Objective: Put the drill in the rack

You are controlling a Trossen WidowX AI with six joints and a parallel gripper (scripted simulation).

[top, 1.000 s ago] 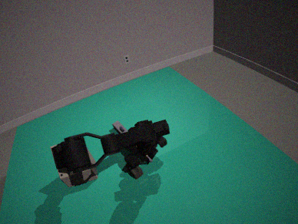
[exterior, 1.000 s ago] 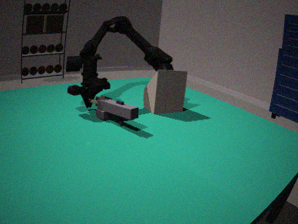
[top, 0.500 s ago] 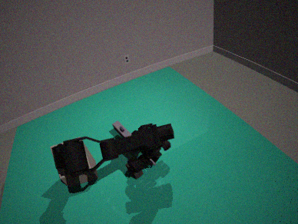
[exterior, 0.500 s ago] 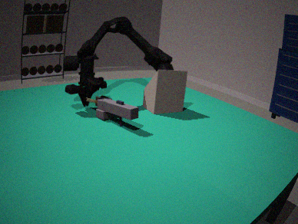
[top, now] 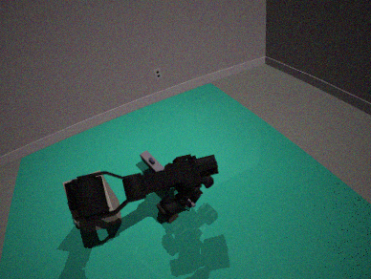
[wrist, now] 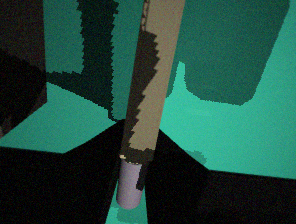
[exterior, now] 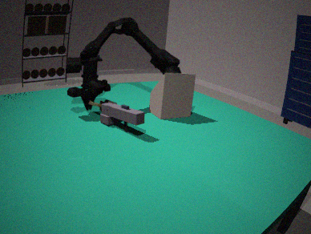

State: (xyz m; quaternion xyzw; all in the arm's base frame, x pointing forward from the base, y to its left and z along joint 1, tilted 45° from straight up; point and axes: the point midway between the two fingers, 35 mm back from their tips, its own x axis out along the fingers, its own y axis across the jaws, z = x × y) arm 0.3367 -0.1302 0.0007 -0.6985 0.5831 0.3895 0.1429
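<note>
Now: the drill 1 cm behind my gripper tip, 4 cm to the left of it and 4 cm above it. The rest, counted from my gripper tip: grey housing: 8 cm behind, 19 cm to the left, 4 cm above; then dark brown block: 8 cm behind, 1 cm to the left, 1 cm above; then small dark key: 9 cm behind, 21 cm to the left, 4 cm above.
</note>
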